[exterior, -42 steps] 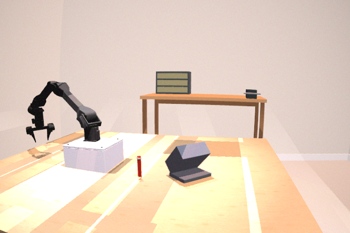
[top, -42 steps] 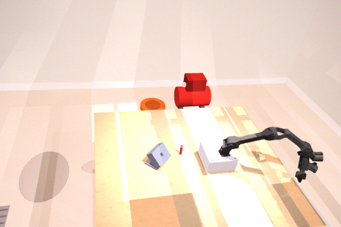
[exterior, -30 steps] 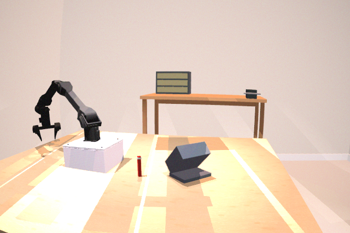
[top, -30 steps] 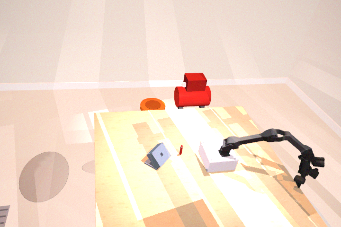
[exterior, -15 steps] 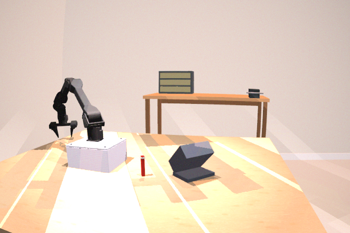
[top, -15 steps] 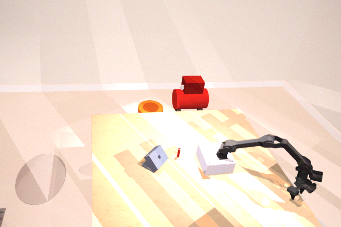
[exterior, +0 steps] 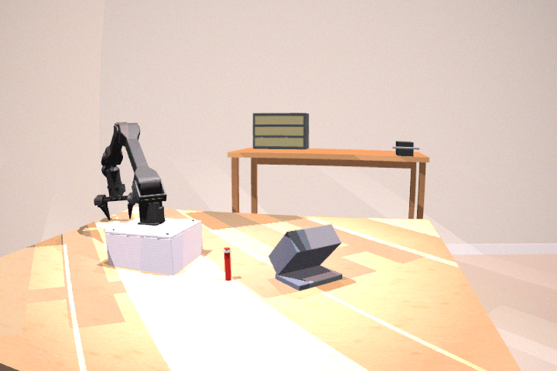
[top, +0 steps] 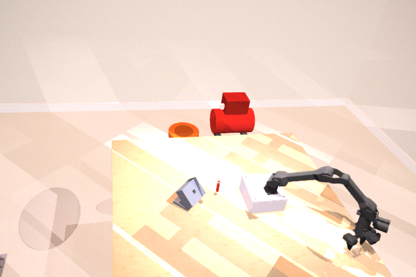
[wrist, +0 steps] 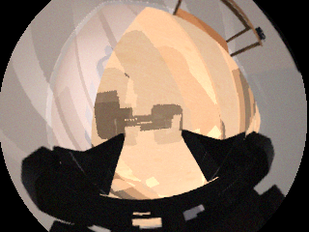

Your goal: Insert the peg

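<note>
Now: gripper tip 57 cm short of the red peg, 52 cm to the left of it and 5 cm below it. From my gripper tip the other things lie so: grey sloped panel 75 cm ahead, 47 cm to the right, 6 cm above.
</note>
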